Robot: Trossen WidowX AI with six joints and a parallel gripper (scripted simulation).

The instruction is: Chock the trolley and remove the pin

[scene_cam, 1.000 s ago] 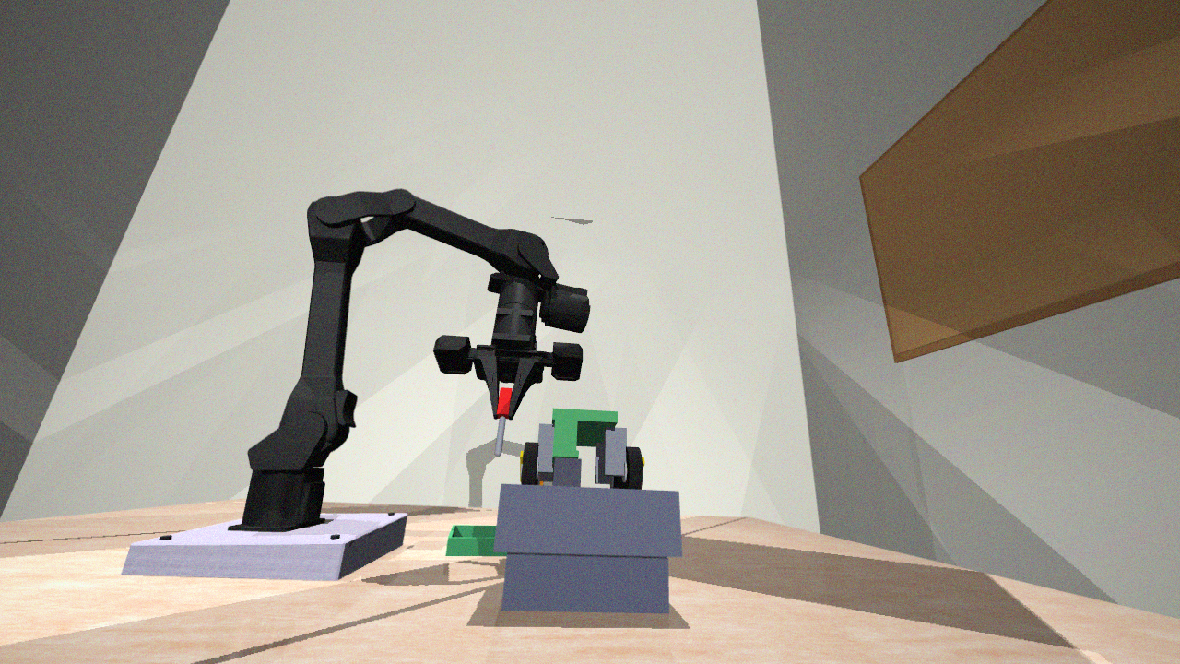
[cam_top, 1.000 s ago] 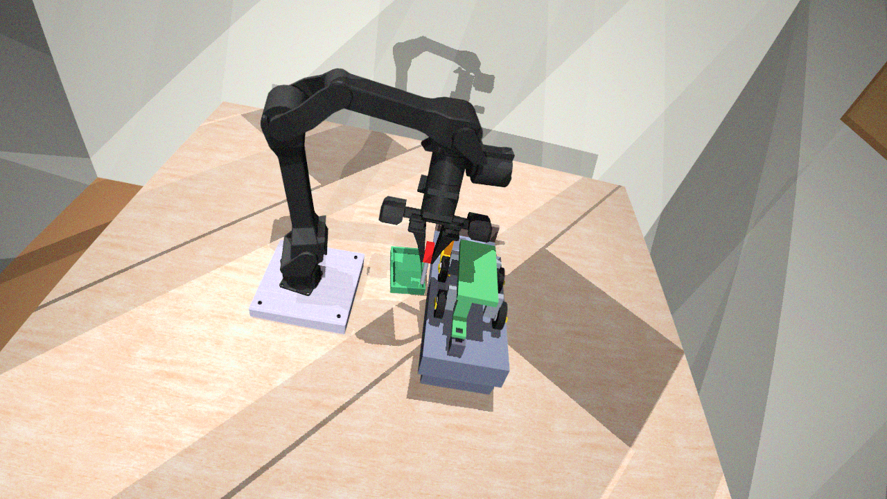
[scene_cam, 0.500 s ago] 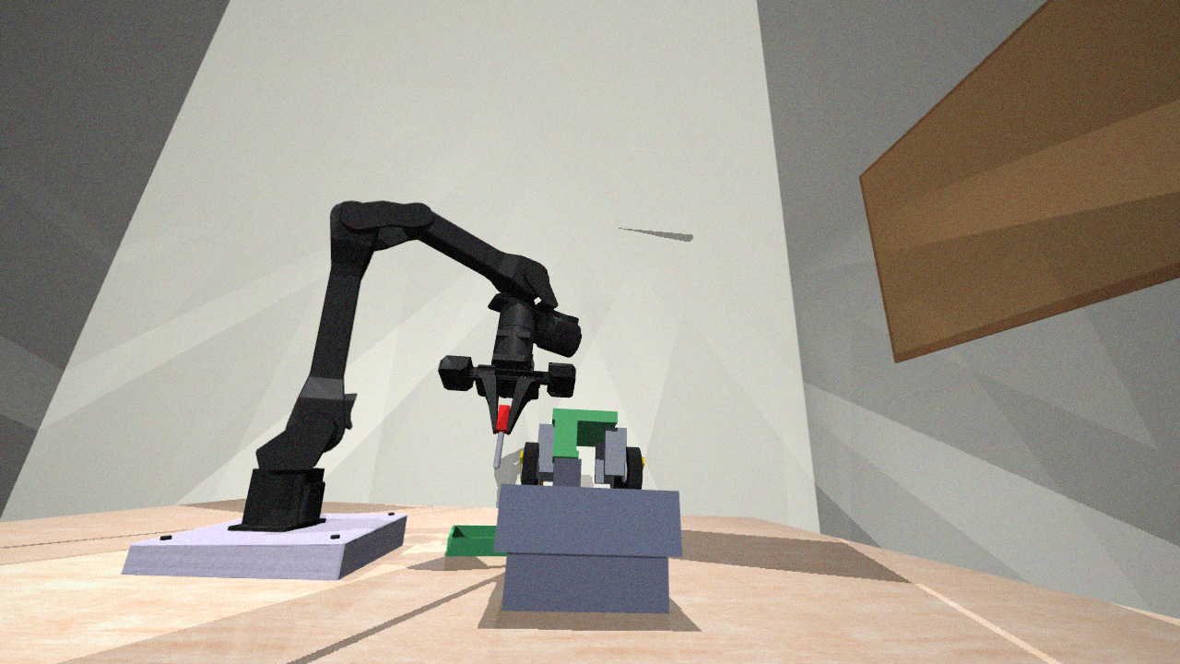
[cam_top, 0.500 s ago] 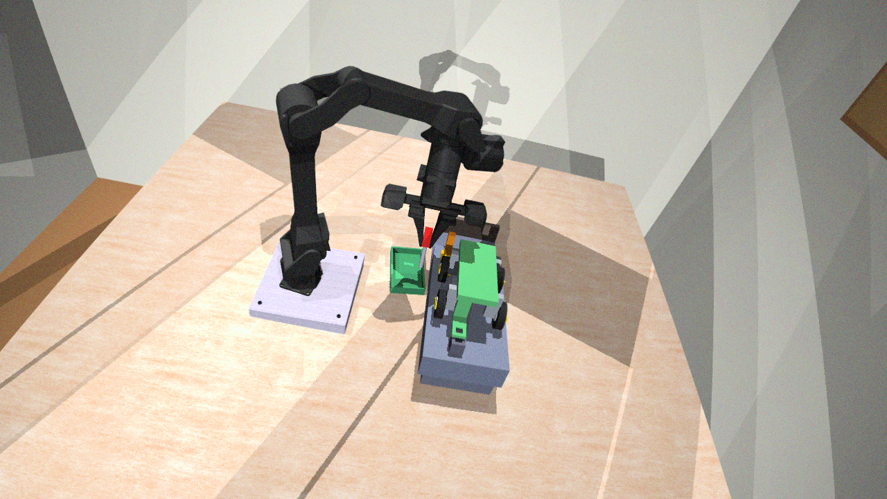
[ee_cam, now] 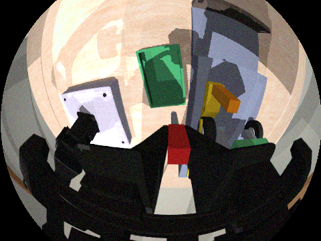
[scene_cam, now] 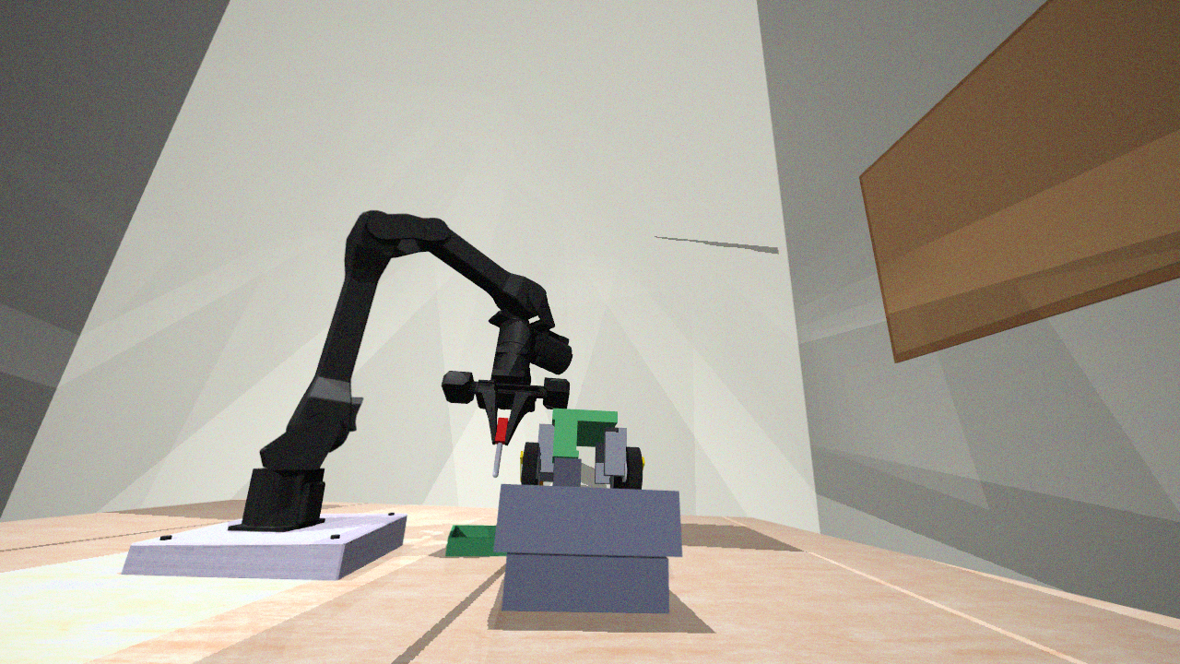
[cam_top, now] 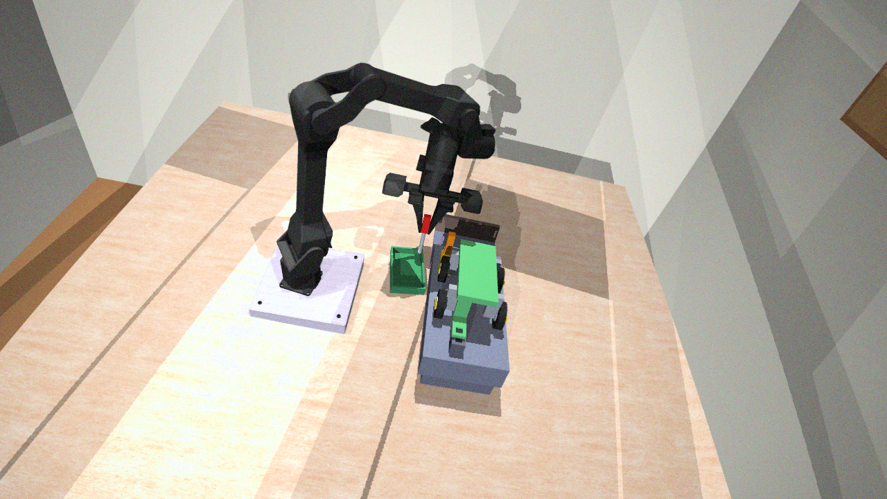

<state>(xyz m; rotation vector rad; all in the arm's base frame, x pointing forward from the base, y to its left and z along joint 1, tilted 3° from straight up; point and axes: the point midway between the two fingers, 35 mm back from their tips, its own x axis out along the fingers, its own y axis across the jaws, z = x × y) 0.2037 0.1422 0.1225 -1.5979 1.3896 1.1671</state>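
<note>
Now: the green tray 140 mm below my gripper tip and 20 mm behind it. Also, from my gripper tip: yellow chock 60 mm ahead, 50 mm below, 10 mm to the left; red-headed stop pin right at my gripper tip; trolley 120 mm ahead, 80 mm to the right, 20 mm below.
</note>
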